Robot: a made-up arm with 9 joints. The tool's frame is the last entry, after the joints. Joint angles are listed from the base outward. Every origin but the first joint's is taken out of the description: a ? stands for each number. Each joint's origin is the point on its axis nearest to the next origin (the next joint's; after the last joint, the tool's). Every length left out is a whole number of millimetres.
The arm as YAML. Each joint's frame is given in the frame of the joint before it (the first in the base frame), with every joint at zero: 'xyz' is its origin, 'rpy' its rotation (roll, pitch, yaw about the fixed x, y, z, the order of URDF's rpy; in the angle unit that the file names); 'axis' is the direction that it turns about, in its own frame. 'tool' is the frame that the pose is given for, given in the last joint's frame.
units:
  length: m
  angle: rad
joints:
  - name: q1
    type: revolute
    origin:
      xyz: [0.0, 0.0, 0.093]
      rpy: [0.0, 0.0, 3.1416]
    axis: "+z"
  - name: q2
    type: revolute
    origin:
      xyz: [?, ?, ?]
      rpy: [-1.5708, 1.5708, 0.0]
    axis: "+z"
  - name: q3
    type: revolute
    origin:
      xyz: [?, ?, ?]
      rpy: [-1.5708, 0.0, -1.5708]
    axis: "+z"
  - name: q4
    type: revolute
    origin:
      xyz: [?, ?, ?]
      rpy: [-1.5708, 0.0, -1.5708]
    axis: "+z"
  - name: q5
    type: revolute
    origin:
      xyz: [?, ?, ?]
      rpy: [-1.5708, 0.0, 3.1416]
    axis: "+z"
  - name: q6
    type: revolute
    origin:
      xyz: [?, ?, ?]
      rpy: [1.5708, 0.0, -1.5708]
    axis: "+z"
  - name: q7
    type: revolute
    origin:
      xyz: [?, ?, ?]
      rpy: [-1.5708, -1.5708, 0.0]
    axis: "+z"
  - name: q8
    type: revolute
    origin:
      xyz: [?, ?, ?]
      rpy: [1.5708, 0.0, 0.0]
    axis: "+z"
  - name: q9
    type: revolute
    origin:
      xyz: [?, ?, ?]
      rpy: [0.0, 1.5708, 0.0]
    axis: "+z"
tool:
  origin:
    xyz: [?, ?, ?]
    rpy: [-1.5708, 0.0, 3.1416]
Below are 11 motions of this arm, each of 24 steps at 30 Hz.
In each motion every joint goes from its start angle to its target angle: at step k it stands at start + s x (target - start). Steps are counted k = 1, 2, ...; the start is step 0. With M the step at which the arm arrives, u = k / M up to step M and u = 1 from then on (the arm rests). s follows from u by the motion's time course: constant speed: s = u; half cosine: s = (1 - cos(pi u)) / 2; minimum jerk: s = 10 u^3 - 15 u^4 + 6 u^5.
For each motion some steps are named. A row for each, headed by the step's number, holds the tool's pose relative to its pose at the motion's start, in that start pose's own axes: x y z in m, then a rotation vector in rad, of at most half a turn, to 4 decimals.
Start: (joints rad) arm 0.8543 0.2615 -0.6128 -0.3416 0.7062 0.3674 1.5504 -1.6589 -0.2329
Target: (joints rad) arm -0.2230 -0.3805 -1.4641 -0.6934 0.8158 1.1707 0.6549 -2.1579 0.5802
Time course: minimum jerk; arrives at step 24
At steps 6, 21, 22, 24:
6: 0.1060 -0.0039 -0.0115 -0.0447 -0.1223 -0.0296
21: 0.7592 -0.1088 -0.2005 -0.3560 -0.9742 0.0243
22: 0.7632 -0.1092 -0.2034 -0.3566 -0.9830 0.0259
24: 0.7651 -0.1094 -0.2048 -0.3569 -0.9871 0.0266

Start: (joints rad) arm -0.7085 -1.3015 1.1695 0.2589 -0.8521 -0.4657 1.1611 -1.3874 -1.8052
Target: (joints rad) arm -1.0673 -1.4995 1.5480 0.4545 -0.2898 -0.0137 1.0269 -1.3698 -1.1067
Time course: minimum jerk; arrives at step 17
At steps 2, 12, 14, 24:
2: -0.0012 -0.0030 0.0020 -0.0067 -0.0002 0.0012
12: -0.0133 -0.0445 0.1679 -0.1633 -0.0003 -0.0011
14: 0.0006 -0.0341 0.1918 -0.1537 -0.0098 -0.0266
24: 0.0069 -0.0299 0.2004 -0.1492 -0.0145 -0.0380

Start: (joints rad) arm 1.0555 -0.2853 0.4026 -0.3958 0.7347 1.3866 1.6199 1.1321 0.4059
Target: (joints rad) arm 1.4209 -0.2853 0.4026 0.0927 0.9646 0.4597 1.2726 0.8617 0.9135
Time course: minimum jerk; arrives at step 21
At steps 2, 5, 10, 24:
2: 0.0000 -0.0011 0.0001 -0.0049 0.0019 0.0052
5: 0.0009 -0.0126 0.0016 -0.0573 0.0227 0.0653
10: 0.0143 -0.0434 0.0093 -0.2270 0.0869 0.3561
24: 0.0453 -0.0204 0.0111 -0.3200 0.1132 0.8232

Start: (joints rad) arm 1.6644 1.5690 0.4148 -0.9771 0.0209 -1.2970 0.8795 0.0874 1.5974
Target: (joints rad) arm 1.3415 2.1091 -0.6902 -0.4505 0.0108 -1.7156 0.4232 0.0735 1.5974
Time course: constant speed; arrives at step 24
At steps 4, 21, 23, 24:
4: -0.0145 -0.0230 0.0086 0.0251 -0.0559 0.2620
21: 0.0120 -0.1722 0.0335 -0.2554 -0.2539 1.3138
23: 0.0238 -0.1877 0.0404 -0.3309 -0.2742 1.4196
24: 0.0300 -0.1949 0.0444 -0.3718 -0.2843 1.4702

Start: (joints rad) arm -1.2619 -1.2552 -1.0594 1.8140 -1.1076 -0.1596 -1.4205 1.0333 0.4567
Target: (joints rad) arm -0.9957 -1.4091 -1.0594 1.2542 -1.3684 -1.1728 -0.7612 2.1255 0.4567
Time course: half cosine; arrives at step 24
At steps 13, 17, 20, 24:
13: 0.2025 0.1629 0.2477 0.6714 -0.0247 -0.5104
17: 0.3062 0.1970 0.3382 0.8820 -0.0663 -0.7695
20: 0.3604 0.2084 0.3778 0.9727 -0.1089 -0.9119
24: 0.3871 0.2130 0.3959 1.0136 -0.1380 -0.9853

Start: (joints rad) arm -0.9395 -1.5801 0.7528 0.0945 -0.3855 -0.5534 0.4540 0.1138 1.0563
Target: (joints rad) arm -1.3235 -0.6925 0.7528 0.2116 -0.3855 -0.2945 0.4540 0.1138 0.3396
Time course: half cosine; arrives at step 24
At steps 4, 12, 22, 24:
4: 0.0029 0.0017 0.0017 0.0478 0.0109 -0.0381
12: 0.0298 0.0187 0.0141 0.3688 0.0862 -0.2754
22: 0.0847 0.0395 0.0360 0.7423 0.1583 -0.5178
24: 0.0872 0.0401 0.0370 0.7556 0.1602 -0.5259

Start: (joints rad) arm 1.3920 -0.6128 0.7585 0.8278 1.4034 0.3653 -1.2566 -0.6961 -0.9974
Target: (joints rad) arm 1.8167 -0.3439 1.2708 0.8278 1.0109 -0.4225 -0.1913 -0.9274 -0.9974
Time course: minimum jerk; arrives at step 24
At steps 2, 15, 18, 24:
2: -0.0033 0.0027 0.0008 0.0047 0.0041 0.0002
15: -0.4763 0.1790 0.2620 0.4458 0.7225 0.1721
18: -0.5637 0.1533 0.3427 0.4603 0.9185 0.2506
24: -0.6068 0.1274 0.3894 0.4477 1.0366 0.3024

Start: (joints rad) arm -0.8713 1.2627 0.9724 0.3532 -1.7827 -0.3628 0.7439 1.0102 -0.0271
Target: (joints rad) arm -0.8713 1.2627 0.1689 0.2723 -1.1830 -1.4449 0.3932 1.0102 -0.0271
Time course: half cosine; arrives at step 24
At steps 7, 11, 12, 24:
7: -0.0270 -0.0399 0.0274 -0.1791 0.1205 -0.0636
11: -0.0516 -0.0707 0.0694 -0.3789 0.2602 -0.1593
12: -0.0566 -0.0757 0.0816 -0.4295 0.2968 -0.1888
24: -0.0668 -0.0693 0.1694 -0.7595 0.5572 -0.4632

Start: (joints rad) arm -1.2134 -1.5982 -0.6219 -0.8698 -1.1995 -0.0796 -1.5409 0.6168 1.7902
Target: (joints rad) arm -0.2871 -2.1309 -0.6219 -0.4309 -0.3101 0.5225 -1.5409 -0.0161 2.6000
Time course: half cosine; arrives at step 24
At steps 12, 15, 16, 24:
12: -0.1123 -0.0045 0.2952 -0.6791 -0.6881 0.3548
15: -0.1665 0.0507 0.3274 -0.9581 -0.7303 0.5422
16: -0.1803 0.0677 0.3261 -1.0370 -0.7162 0.5992
24: -0.2215 0.1161 0.2731 -1.3086 -0.5279 0.8049

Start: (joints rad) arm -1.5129 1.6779 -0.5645 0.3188 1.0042 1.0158 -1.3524 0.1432 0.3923
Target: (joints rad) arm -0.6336 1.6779 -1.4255 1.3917 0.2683 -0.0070 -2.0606 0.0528 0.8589
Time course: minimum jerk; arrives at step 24
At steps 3, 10, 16, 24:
3: 0.0117 -0.0035 -0.0089 0.0157 -0.0244 0.0149
10: 0.2703 -0.0995 -0.1299 0.2500 -0.4839 0.3675
16: 0.5407 -0.2933 -0.0856 0.3696 -0.7780 0.8976
24: 0.5929 -0.3841 -0.0005 0.4159 -0.7404 1.0764

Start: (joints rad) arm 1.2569 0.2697 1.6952 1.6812 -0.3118 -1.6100 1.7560 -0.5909 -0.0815
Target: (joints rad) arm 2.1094 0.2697 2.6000 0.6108 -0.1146 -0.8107 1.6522 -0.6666 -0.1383
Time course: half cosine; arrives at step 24
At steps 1, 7, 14, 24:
1: -0.0014 0.0012 -0.0007 0.0038 -0.0020 0.0046
7: -0.0674 0.0522 -0.0300 0.1620 -0.0804 0.2147
14: -0.2230 0.1258 -0.0868 0.4207 -0.1752 0.7206
24: -0.3253 0.1362 -0.1119 0.5409 -0.1428 1.1608

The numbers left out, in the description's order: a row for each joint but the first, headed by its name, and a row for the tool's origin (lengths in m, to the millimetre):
q2: -0.382 -0.082 0.0
q3: -0.145 0.101 0.0
q4: 0.147 -0.011 0.0
q5: 0.042 -0.188 0.0
q6: -0.104 0.233 0.0
q7: -0.034 0.059 0.0
q8: 0.075 0.274 0.0
q9: -0.186 -0.063 0.0
tool: 0.009 0.306 0.0

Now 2 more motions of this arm.
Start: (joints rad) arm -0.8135 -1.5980 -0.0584 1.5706 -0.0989 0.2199 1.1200 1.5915 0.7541
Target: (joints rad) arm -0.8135 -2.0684 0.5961 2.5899 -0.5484 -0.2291 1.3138 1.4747 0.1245
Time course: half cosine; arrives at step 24
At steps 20, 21, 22, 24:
20: -0.0530 -0.2254 0.2787 -1.0335 1.4245 1.1295
21: -0.0377 -0.2268 0.2883 -1.0657 1.4613 1.1739
22: -0.0259 -0.2272 0.2948 -1.0890 1.4875 1.2068
24: -0.0161 -0.2273 0.2996 -1.1078 1.5082 1.2338

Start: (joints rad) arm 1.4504 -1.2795 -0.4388 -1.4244 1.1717 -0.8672 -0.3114 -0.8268 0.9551
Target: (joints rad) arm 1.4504 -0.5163 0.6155 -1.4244 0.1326 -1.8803 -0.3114 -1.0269 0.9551
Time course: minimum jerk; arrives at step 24
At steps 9, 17, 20, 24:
9: 0.1035 0.0001 -0.0194 0.1591 -0.2464 0.4416
17: 0.2930 -0.0095 0.0665 -0.0068 -0.6285 1.4589
20: 0.3186 -0.0076 0.1054 -0.1272 -0.6890 1.6361
24: 0.3246 -0.0068 0.1183 -0.1692 -0.7065 1.6854

